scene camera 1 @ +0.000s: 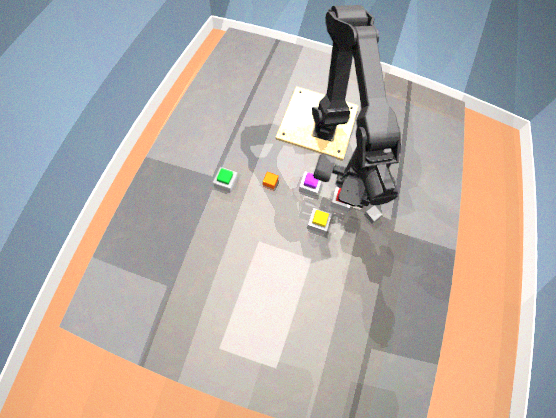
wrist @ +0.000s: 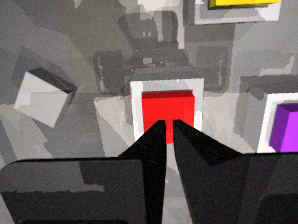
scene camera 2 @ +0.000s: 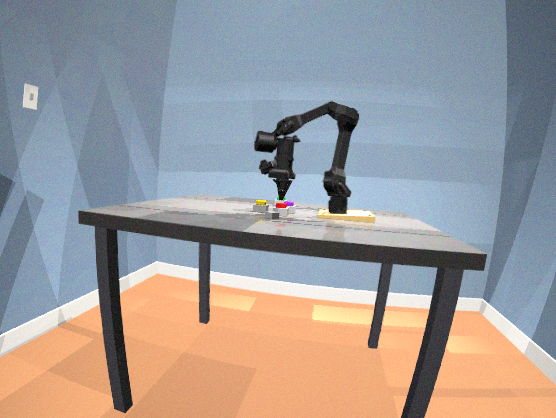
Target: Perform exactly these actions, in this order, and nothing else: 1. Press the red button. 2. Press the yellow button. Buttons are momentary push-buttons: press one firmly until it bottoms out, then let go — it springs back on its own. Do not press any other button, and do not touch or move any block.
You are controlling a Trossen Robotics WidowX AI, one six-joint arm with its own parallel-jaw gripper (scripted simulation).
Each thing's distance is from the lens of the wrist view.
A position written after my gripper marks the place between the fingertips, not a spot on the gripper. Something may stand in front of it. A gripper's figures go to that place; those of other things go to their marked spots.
my gripper (wrist: 168, 127): 0.11 m
grey-white block (wrist: 44, 96): 0.16 m
red button (wrist: 167, 106): 0.12 m
The marked spots on the red button and the grey-white block are 0.09 m apart.
